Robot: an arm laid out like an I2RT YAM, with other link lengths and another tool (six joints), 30 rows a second.
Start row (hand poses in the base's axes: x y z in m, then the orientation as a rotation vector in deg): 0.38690, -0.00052, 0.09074, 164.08, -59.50, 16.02
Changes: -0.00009, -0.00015, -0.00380, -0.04, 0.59, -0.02; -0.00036, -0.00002, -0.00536, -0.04, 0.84, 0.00; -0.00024, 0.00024, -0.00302, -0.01, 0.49, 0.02; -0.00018, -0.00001, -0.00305, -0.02, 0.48, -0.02; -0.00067, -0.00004, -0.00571, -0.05, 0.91, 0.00; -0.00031, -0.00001, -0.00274, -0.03, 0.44, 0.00; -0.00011, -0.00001, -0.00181, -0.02, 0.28, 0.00; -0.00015, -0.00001, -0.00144, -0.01, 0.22, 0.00; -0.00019, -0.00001, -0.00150, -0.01, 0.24, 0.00; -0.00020, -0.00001, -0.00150, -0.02, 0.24, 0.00; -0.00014, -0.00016, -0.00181, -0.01, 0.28, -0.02; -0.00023, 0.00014, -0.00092, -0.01, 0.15, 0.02
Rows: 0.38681, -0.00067, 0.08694, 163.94, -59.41, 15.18; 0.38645, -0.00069, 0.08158, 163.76, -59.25, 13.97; 0.38621, -0.00045, 0.07856, 163.68, -59.13, 13.26; 0.38603, -0.00046, 0.07551, 163.56, -59.06, 12.57; 0.38536, -0.00050, 0.06980, 163.34, -58.87, 11.28; 0.38505, -0.00051, 0.06706, 163.23, -58.78, 10.66; 0.38494, -0.00052, 0.06525, 163.16, -58.72, 10.27; 0.38479, -0.00053, 0.06381, 163.11, -58.67, 9.96; 0.38460, -0.00054, 0.06231, 163.05, -58.62, 9.62; 0.38440, -0.00055, 0.06081, 162.98, -58.57, 9.28; 0.38426, -0.00071, 0.05900, 162.90, -58.54, 8.88; 0.38403, -0.00057, 0.05808, 162.87, -58.48, 8.67
